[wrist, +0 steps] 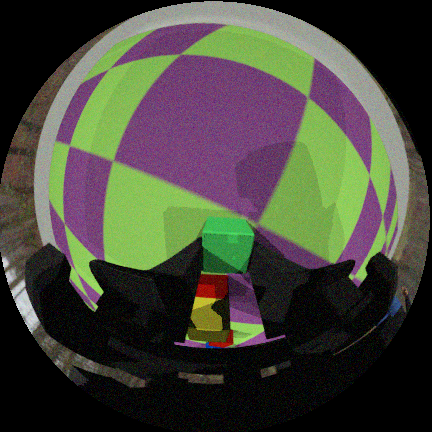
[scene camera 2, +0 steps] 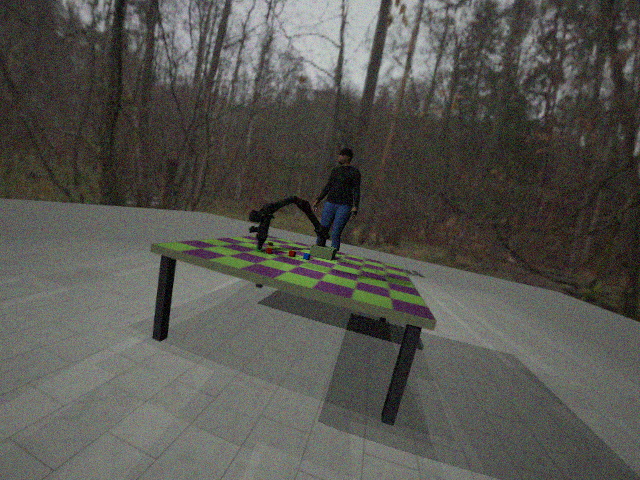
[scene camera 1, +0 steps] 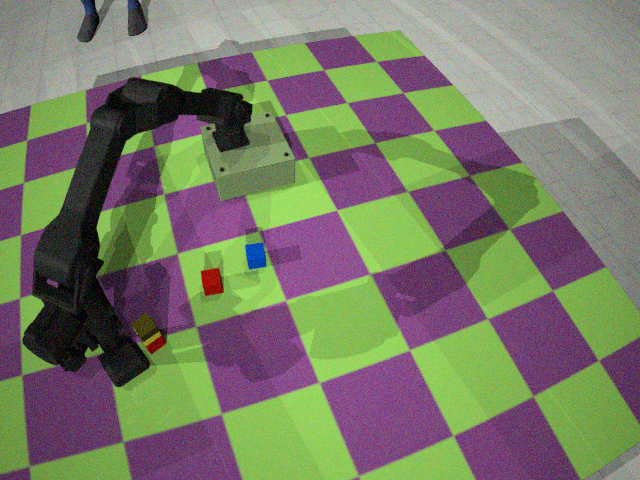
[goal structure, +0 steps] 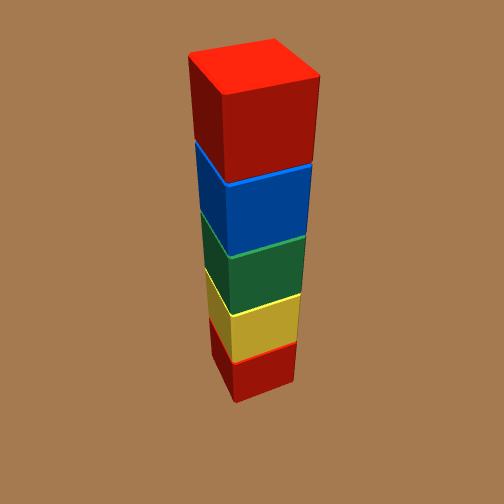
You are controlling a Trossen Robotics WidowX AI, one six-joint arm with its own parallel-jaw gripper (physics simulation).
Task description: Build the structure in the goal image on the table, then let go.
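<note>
My gripper is shut on a green cube, with a finger on each side of it. The green cube is hidden in scene camera 1; whether it touches the table is unclear. A yellow cube, mostly in shadow, sits on a red cube, right beside the gripper. A second red cube stands apart on the table, nearer the arm's base. A blue cube stands beyond it, closer to the base.
The arm's grey-green base box stands on the green and purple checkered table. The black arm arches over the table's left part in scene camera 1. A person stands behind the table.
</note>
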